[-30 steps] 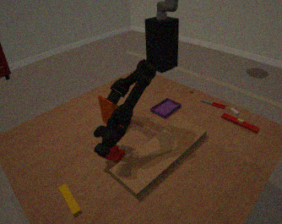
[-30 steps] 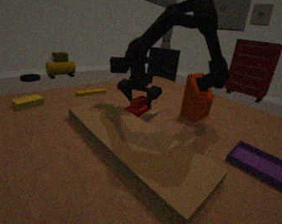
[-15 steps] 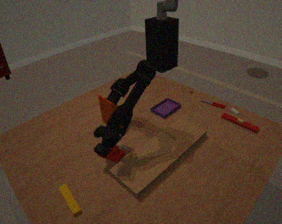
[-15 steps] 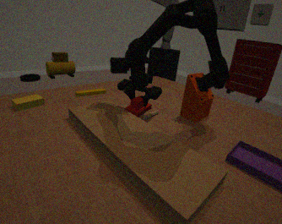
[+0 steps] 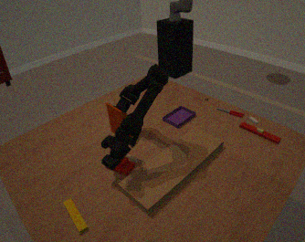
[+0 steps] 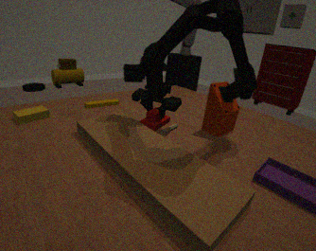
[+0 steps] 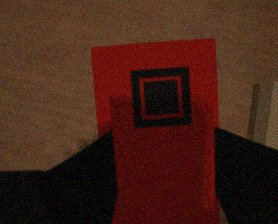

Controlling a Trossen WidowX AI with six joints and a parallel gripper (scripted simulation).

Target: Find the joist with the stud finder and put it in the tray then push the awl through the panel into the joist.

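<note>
Now: the awl 80 mm to the left of my gripper tip, 20 mm below it and 20 mm ahead of it. Also, from my gripper tip: stud finder (20 mm above); yellow bar (280 mm to the right, 120 mm ahead, 20 mm below); purple tray (480 mm to the left, 90 mm behind, 10 mm below).
</note>
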